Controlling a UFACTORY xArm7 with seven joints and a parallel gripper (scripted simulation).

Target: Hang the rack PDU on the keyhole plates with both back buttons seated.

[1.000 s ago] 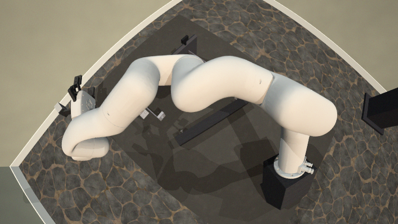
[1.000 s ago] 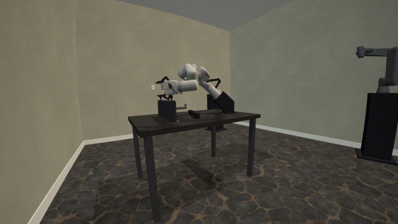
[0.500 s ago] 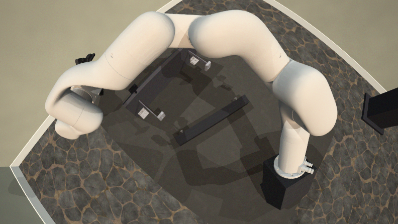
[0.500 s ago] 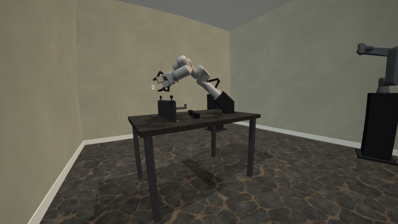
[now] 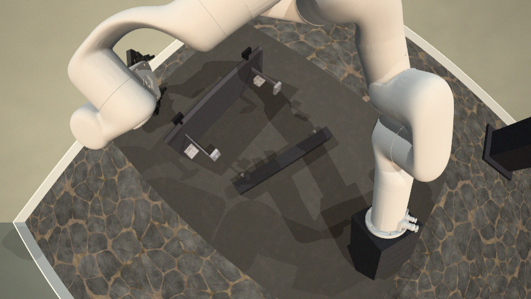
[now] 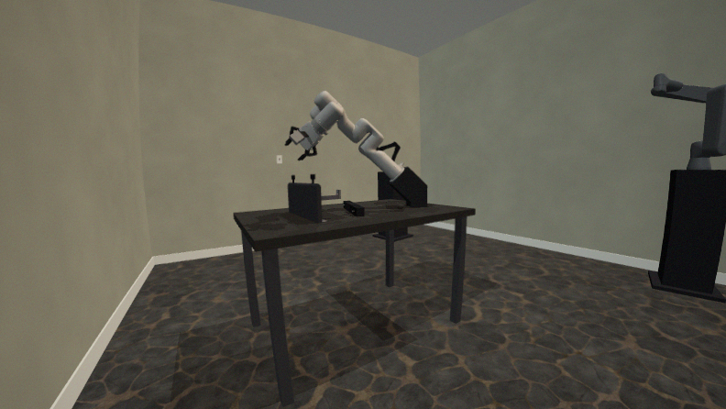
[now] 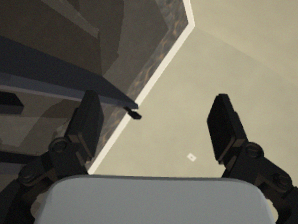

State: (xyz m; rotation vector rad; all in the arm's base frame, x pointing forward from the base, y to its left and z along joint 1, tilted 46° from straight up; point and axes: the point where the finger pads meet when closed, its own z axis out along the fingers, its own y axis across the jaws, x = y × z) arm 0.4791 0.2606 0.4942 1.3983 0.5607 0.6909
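Now: the rack PDU 37 cm behind my hand, 7 cm to the right of it and 30 cm below it. Also, from my hand: dark mounting panel: 9 cm behind, 11 cm to the right, 24 cm below.
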